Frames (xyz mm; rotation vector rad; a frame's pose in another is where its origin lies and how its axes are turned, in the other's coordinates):
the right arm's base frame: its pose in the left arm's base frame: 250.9 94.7 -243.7 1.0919 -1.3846 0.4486
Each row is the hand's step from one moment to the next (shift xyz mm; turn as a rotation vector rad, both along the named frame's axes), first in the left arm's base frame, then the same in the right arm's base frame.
Working: the left arm's base frame: its pose in the right arm's base frame: 205.1 242.5 174.5 -1.0919 1.3846 -0.4486

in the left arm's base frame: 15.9 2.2 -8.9 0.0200 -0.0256 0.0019
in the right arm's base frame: -5.7 -14.9 -9.1 0.0143 -0.0277 0.0095
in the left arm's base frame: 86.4 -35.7 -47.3 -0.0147 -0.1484 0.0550
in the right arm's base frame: -14.3 -103.2 -10.6 0.0967 -0.0396 0.1198
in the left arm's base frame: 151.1 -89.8 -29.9 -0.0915 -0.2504 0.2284
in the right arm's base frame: 32.7 -175.2 -5.3 0.2747 0.0343 0.2159
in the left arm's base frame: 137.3 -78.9 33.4 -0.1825 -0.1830 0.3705
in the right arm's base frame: 84.7 -136.8 -17.3 0.3650 0.1893 0.1870
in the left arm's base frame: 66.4 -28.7 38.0 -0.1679 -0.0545 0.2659
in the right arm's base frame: 58.0 -54.1 -19.8 0.2291 0.2022 0.0920
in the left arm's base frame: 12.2 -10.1 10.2 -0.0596 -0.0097 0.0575
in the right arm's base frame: 15.2 -11.1 -0.3 0.0441 0.0635 0.0311
